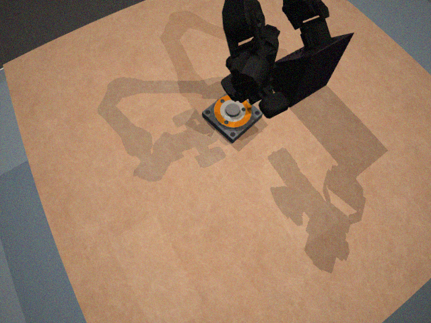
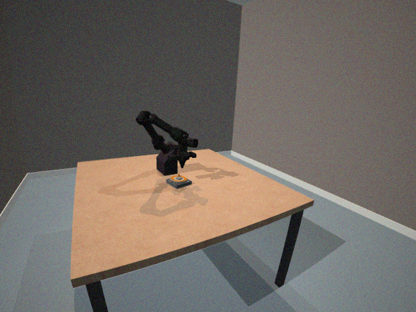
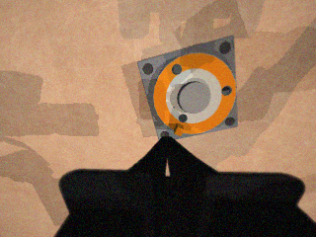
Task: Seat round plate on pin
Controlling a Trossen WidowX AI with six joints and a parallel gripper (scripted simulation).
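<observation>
Right now my gripper tip is 70 mm above the square base, 40 mm short of it and 30 mm to the left of it.
</observation>
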